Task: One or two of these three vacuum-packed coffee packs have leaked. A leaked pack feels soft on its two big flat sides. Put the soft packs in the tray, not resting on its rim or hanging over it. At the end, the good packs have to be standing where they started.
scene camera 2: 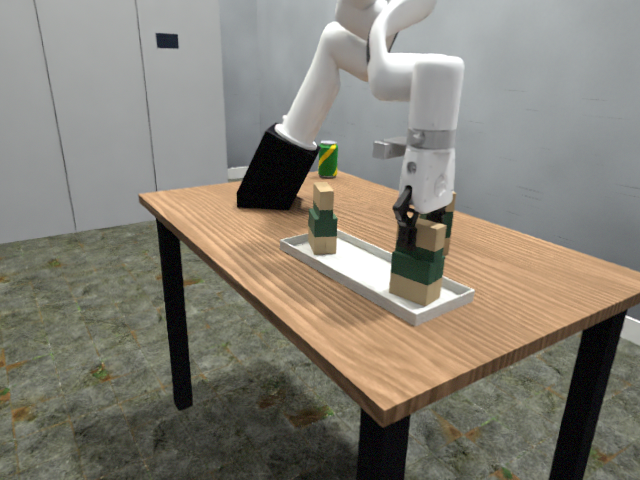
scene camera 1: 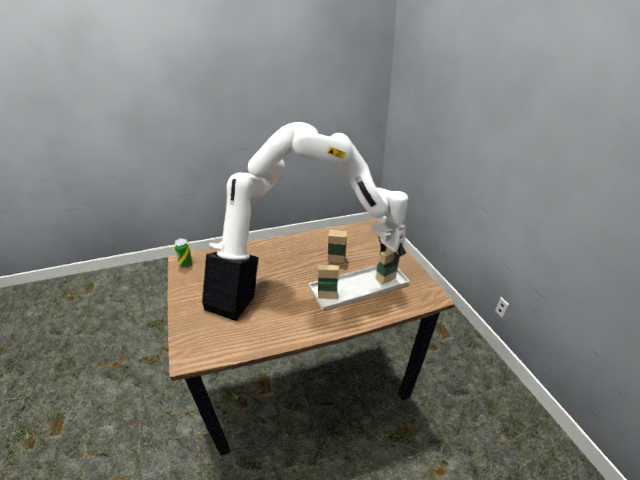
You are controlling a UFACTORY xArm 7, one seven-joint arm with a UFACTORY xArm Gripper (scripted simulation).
white tray: scene camera 2; scene camera 1
same spot on white tray: [scene camera 2: 362, 267] = [scene camera 1: 355, 286]
